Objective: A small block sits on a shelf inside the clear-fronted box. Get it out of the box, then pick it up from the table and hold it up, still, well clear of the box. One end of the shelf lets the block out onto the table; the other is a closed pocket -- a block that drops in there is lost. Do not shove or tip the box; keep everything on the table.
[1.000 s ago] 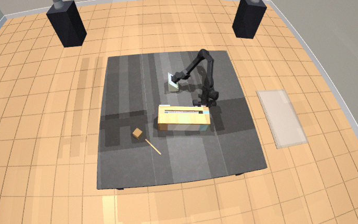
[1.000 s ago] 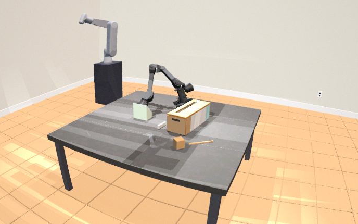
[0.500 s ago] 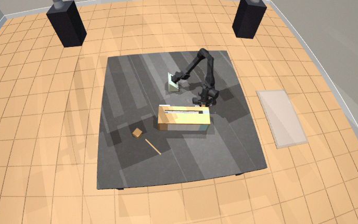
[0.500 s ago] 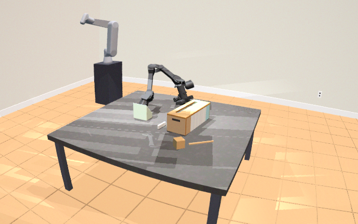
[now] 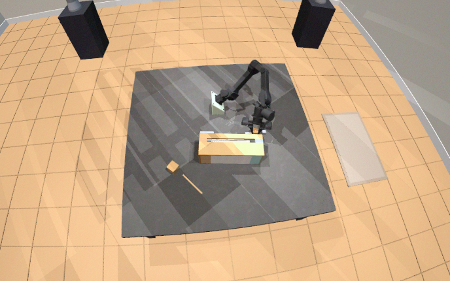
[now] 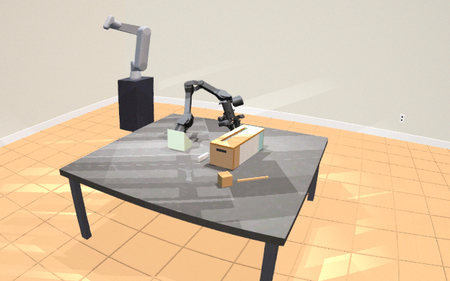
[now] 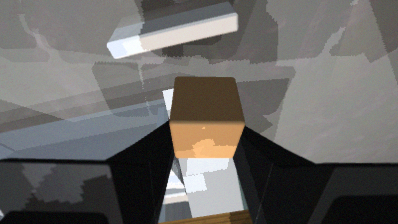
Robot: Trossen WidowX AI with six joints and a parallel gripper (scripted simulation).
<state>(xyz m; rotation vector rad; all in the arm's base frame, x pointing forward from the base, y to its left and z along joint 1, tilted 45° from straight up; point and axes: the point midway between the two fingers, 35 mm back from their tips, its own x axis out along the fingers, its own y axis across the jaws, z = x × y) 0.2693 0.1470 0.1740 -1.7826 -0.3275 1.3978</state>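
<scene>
Now: gripper tip 20 mm past the small orange block and 10 mm below it. Round my gripper tip: thin wooden stick 300 mm ahead, 400 mm to the right, 70 mm below; then tan box 60 mm ahead, 160 mm to the right, 10 mm below.
</scene>
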